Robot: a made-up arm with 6 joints. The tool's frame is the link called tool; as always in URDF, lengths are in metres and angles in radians. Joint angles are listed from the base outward. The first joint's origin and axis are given. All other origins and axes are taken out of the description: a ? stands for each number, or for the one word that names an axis. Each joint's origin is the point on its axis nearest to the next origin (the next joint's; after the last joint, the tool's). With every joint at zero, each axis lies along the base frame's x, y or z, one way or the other. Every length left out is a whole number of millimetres.
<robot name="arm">
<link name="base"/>
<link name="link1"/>
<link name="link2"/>
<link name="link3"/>
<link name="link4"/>
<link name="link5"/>
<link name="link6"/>
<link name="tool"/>
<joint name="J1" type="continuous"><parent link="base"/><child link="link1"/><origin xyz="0 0 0.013"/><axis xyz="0 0 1"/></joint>
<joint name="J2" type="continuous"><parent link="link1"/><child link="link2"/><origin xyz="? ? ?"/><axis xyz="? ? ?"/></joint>
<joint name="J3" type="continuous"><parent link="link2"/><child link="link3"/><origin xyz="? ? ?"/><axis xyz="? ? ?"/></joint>
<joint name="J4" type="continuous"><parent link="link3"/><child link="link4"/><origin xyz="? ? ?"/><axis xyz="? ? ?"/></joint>
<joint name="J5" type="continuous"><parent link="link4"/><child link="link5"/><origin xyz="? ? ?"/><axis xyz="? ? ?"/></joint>
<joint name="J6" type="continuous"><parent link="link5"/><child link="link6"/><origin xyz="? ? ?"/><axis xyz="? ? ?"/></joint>
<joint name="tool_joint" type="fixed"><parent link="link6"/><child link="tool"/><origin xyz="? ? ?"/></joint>
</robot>
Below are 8 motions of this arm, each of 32 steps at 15 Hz.
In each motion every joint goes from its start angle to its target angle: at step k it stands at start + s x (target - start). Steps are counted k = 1, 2, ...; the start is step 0. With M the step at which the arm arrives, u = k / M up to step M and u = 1 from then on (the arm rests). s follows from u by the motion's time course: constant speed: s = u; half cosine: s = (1 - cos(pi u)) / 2; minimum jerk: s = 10 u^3 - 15 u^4 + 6 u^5.
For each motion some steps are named. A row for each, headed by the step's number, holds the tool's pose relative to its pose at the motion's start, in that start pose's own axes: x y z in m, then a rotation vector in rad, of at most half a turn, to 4 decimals.
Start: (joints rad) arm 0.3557 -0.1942 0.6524 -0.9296 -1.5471 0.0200
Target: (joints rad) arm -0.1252 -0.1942 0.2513 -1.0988 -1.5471 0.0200
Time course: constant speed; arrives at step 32
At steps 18, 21, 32:
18: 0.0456 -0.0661 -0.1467 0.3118 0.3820 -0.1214
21: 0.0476 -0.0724 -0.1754 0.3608 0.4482 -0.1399
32: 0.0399 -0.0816 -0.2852 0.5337 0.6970 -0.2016

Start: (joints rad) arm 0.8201 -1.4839 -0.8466 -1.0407 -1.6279 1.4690
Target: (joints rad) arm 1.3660 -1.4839 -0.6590 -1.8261 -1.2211 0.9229
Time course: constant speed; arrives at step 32
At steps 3, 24, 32:
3: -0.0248 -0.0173 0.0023 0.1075 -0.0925 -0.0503
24: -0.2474 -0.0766 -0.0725 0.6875 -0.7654 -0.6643
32: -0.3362 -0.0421 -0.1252 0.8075 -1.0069 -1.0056

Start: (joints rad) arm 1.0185 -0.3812 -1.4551 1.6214 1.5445 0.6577
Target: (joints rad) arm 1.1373 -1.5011 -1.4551 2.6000 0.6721 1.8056
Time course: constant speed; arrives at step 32
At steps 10, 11, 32:
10: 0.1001 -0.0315 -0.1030 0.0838 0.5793 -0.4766
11: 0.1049 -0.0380 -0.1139 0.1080 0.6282 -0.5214
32: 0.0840 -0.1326 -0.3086 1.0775 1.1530 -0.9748

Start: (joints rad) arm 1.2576 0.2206 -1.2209 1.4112 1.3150 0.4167
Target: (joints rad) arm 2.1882 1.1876 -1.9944 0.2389 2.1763 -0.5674
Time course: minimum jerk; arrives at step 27
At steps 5, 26, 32:
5: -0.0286 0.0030 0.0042 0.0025 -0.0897 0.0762
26: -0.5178 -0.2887 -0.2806 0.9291 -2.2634 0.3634
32: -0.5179 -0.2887 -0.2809 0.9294 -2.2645 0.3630

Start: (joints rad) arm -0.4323 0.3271 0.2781 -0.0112 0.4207 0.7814
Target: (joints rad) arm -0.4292 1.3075 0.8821 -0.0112 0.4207 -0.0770
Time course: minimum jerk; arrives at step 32
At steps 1, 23, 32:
1: 0.0000 0.0001 -0.0001 -0.0003 -0.0002 0.0001
23: -0.0036 0.1223 -0.2681 -0.7253 -0.2606 0.4990
32: -0.0114 0.1125 -0.3167 -0.7844 -0.2494 0.6118

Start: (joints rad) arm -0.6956 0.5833 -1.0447 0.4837 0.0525 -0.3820
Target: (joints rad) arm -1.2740 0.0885 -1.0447 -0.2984 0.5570 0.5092
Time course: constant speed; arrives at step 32
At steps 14, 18, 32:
14: 0.0343 -0.0338 -0.0137 -0.4123 0.3304 -0.1605
18: 0.0402 -0.0489 -0.0192 -0.5148 0.4350 -0.2166
32: 0.0394 -0.1172 -0.0340 -0.8125 0.8276 -0.4403

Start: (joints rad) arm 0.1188 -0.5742 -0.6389 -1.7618 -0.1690 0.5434
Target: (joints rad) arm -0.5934 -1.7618 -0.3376 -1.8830 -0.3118 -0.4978
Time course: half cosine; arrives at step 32
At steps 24, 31, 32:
24: -0.0760 -0.1566 -0.1942 0.9820 -0.6297 0.3437
31: -0.0897 -0.1827 -0.2564 1.2038 -0.7259 0.2561
32: -0.0900 -0.1831 -0.2575 1.2075 -0.7274 0.2543

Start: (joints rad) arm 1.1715 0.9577 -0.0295 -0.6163 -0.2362 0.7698
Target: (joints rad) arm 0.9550 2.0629 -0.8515 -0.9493 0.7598 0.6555
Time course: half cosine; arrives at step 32
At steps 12, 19, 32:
12: 0.0196 -0.0174 -0.0513 -0.1415 -0.1563 -0.4782
19: 0.0270 -0.0076 -0.1215 -0.4701 -0.3424 -0.9381
32: 0.0504 0.0116 -0.2231 -0.9755 -0.5114 -1.3083

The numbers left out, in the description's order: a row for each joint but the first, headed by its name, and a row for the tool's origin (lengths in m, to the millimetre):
J2: xyz 0.049 -0.359 0, axis -1 0 0
J3: xyz 0 0.191 0.04, axis 0 0 1
J4: xyz 0.046 -0.058 0, axis 1 0 0
J5: xyz 0 0.094 -0.034, axis 0 -1 0
J6: xyz 0.085 0 0.055, axis 0 1 0
tool: xyz 0.083 0 0.105

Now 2 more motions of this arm.
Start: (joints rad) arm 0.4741 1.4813 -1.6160 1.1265 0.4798 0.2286
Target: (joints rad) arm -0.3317 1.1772 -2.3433 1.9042 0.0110 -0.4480
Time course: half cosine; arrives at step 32
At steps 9, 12, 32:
9: -0.0006 -0.0155 0.0613 -0.0337 -0.1633 -0.0849
12: -0.0071 -0.0171 0.1036 -0.0564 -0.2899 -0.1217
32: -0.1074 0.0798 0.2630 -0.1273 -1.0569 0.0487

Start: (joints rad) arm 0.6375 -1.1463 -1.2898 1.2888 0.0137 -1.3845
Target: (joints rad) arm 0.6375 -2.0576 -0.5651 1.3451 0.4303 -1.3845
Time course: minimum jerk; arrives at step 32
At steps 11, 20, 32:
11: 0.0156 0.0144 -0.0413 -0.1288 0.1154 -0.1025
20: 0.0393 0.0118 -0.1342 -0.4084 0.3435 -0.3884
32: 0.0442 -0.0066 -0.1804 -0.5615 0.4475 -0.5761

